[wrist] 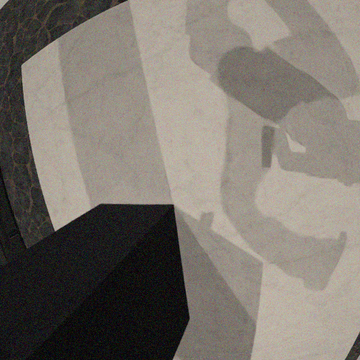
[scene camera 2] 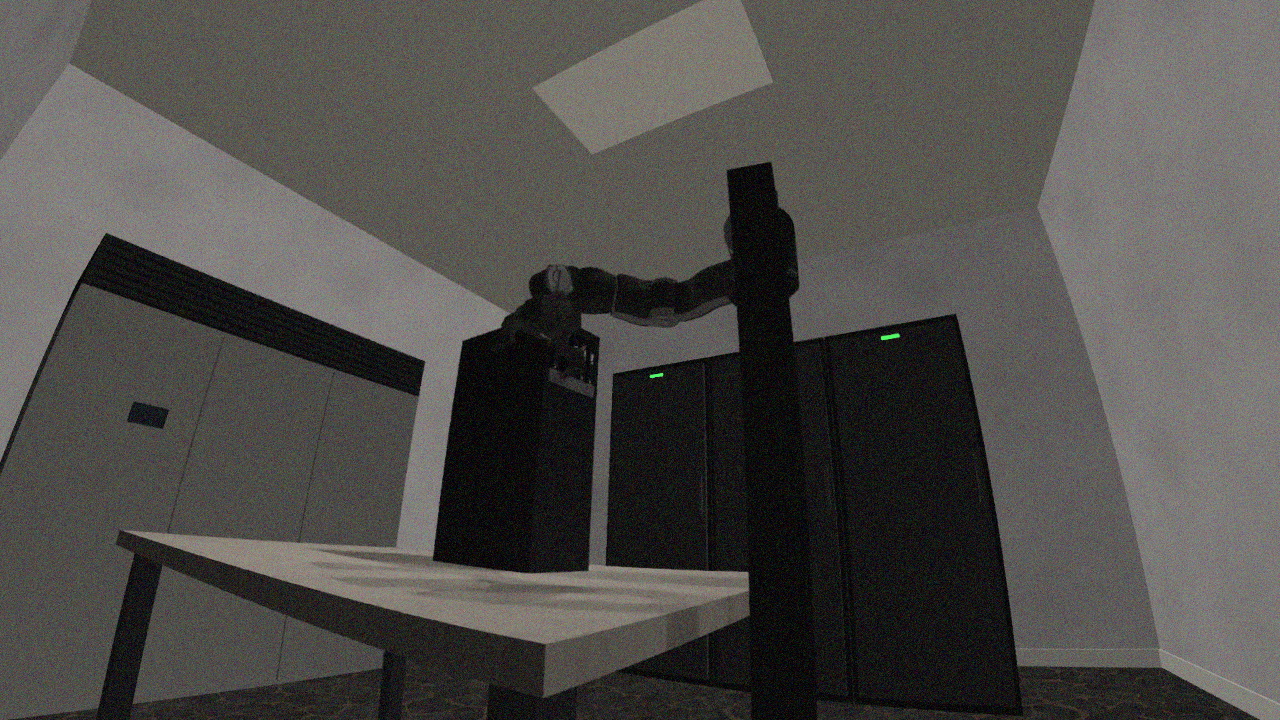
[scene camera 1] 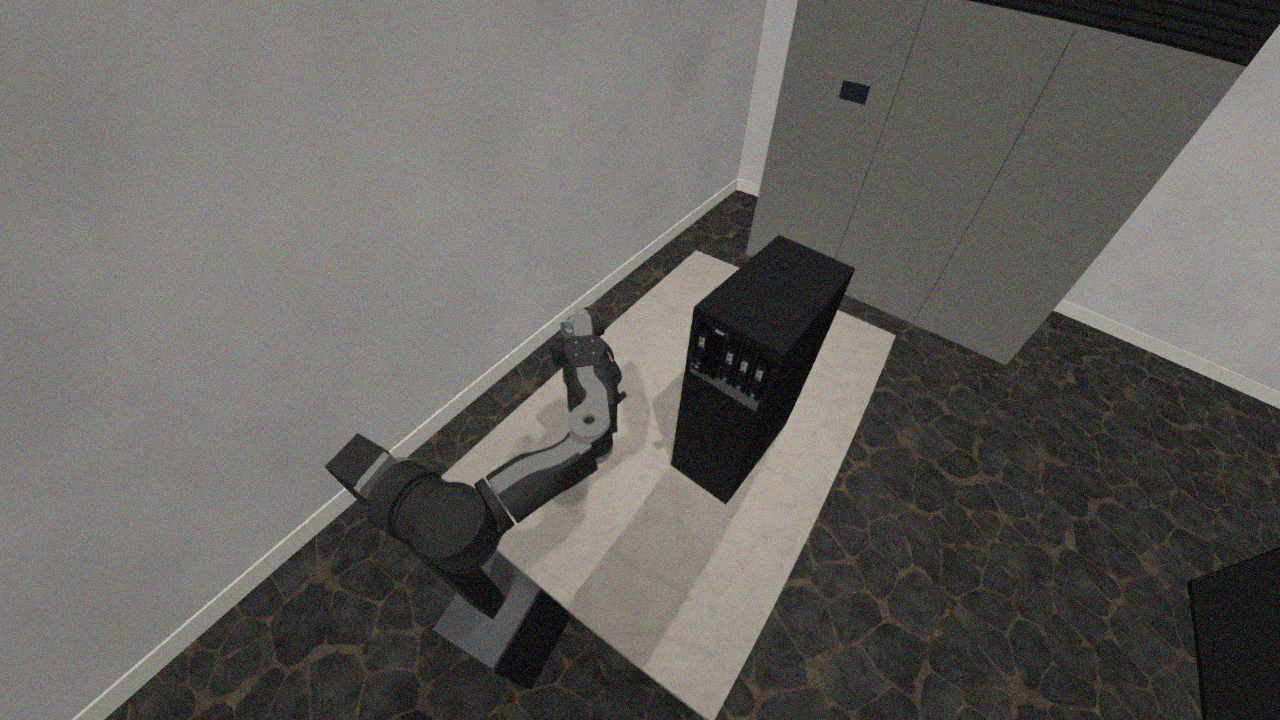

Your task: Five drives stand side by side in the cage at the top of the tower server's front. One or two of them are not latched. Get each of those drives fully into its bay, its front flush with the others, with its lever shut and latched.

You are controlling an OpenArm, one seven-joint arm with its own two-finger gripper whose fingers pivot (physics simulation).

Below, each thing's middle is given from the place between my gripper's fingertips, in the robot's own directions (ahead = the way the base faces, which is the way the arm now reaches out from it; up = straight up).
I see the drive cage (scene camera 1: 735, 393) 280 mm to the right of my hand, 160 mm ahead of it and 100 mm above it. The rest, counted from my hand: black tower server (scene camera 2: 516, 493) (290 mm to the right, 220 mm ahead, 80 mm below).
